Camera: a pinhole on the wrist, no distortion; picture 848 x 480 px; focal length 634.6 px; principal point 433.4 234.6 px. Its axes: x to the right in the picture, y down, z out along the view. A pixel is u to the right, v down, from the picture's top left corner.
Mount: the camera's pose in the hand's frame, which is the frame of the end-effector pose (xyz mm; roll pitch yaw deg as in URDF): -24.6 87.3 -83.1 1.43 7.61 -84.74
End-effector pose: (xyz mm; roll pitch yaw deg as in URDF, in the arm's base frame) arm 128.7 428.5 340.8 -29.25 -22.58 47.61
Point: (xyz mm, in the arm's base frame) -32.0 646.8 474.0
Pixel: outside the picture
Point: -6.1 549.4 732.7
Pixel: 505.4 459.5
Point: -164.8 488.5 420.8
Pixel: 185.9 89.3
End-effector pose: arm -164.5 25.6 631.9 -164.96 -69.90 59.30
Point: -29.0 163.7 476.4
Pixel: 300.4 129.5
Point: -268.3 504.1 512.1
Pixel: 699.9 257.8
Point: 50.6 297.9 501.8
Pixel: 270.8 289.2
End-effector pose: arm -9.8 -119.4 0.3 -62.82 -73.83 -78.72
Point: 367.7 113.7 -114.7
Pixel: 335.5 88.4
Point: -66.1 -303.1 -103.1
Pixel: behind the camera
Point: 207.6 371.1 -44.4
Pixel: 673.6 67.3
